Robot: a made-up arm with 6 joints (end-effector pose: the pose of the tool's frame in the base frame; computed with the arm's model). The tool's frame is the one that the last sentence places. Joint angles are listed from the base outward.
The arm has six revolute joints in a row. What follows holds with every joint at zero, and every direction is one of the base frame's. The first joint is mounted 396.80 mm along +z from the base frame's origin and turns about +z. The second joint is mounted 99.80 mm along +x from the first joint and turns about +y. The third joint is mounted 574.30 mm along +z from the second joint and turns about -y. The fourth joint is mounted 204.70 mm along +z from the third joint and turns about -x. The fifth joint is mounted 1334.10 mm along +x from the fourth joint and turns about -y. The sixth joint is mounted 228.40 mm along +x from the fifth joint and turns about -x. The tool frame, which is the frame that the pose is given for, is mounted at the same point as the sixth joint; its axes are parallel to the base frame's.
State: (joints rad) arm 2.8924 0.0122 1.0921 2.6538 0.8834 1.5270
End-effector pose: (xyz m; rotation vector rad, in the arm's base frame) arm -0.7579 0.1075 2.2984 -0.0568 -2.3008 -1.7157
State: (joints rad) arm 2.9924 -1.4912 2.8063 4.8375 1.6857 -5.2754
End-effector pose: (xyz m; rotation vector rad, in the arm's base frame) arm 0.8114 0.1057 -0.8484 -1.0511 -1.1335 1.2485
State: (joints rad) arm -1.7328 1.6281 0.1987 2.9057 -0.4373 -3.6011
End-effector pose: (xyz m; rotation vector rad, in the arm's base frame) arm -0.2136 -1.1669 -1.1196 1.2903 0.2049 -1.9465
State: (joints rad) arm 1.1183 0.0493 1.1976 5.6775 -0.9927 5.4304
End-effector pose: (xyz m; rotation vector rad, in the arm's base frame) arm 0.2007 0.6619 2.3205 1.0035 0.7420 1.5587
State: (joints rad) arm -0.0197 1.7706 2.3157 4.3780 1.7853 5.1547
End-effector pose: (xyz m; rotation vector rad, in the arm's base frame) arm 1.6892 -0.2441 1.0617 -1.9278 2.0254 0.3246
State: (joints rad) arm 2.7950 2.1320 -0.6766 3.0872 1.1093 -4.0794
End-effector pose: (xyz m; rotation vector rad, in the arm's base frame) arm 0.7212 -0.2723 -0.3786 -2.1310 -0.0305 -1.0664
